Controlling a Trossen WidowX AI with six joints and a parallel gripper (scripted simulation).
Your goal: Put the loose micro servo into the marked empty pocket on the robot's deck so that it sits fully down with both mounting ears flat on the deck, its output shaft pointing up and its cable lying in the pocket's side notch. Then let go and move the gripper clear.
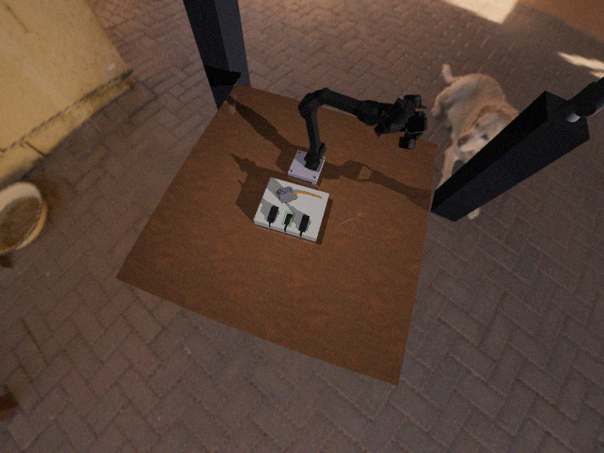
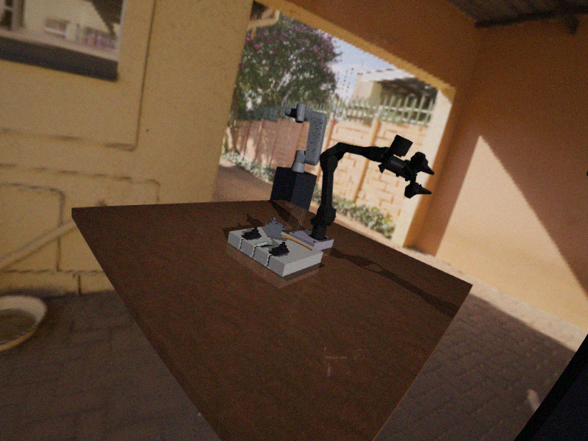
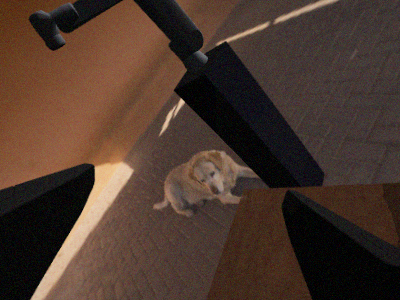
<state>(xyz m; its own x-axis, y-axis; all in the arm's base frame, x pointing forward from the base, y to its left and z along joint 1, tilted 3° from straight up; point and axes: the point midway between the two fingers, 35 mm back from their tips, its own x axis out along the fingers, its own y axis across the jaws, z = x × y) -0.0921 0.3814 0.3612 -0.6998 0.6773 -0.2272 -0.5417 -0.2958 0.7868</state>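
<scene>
The grey deck lies 390 mm below my gripper tip, 380 mm to the right of it and 340 mm ahead of it.
</scene>
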